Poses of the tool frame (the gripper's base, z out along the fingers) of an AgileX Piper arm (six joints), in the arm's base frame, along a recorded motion.
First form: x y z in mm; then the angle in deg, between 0 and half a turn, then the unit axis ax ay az.
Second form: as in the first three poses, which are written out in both.
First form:
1: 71, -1, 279, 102.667, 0.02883, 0.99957, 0.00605
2: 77, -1, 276, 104.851, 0.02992, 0.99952, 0.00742
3: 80, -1, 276, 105.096, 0.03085, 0.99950, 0.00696
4: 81, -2, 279, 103.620, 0.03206, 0.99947, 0.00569
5: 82, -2, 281, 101.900, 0.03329, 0.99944, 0.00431
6: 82, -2, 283, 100.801, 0.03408, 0.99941, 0.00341
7: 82, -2, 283, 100.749, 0.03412, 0.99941, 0.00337
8: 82, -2, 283, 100.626, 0.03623, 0.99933, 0.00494
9: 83, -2, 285, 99.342, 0.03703, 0.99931, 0.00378
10: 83, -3, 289, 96.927, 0.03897, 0.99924, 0.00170
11: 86, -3, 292, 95.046, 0.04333, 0.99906, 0.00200
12: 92, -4, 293, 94.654, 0.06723, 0.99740, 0.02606
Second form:
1: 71, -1, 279, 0.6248, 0.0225, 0.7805, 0.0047
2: 77, -1, 276, 0.6098, 0.0237, 0.7922, 0.0059
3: 80, -1, 276, 0.6081, 0.0245, 0.7935, 0.0055
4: 81, -2, 279, 0.6183, 0.0252, 0.7855, 0.0045
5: 82, -2, 281, 0.6300, 0.0259, 0.7762, 0.0033
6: 82, -2, 283, 0.6374, 0.0263, 0.7701, 0.0026
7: 82, -2, 283, 0.6378, 0.0263, 0.7698, 0.0026
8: 82, -2, 283, 0.6386, 0.0279, 0.7690, 0.0038
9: 83, -2, 285, 0.6472, 0.0282, 0.7618, 0.0029
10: 83, -3, 289, 0.6631, 0.0292, 0.7480, 0.0013
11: 86, -3, 292, 0.6753, 0.0320, 0.7369, 0.0015
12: 92, -4, 293, 0.6778, 0.0494, 0.7333, 0.0192
